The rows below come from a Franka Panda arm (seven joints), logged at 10 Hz.
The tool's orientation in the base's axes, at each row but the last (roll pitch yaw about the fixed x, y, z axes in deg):
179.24 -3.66 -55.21
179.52 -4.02 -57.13
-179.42 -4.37 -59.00
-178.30 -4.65 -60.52
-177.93 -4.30 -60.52
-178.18 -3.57 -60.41
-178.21 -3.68 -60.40
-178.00 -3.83 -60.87
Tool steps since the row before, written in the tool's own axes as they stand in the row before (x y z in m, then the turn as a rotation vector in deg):
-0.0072 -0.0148 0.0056 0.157 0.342 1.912
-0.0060 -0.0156 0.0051 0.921 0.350 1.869
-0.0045 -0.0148 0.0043 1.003 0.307 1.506
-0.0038 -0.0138 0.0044 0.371 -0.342 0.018
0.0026 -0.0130 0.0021 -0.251 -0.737 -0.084
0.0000 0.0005 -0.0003 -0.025 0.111 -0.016
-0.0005 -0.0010 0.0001 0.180 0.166 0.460
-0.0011 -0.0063 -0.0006 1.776 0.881 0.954
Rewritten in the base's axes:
0.0082 0.0140 -0.0062 -0.143 -0.438 -1.893
0.0100 0.0132 -0.0056 0.263 -1.080 -1.797
0.0106 0.0112 -0.0045 0.324 -1.106 -1.428
0.0104 0.0099 -0.0043 0.480 -0.154 0.022
0.0127 0.0041 -0.0014 0.511 0.586 0.091
-0.0005 -0.0002 0.0003 -0.110 -0.033 0.011
0.0006 0.0009 -0.0001 -0.028 -0.257 -0.452
0.0049 0.0041 0.0007 0.155 -2.018 -0.863

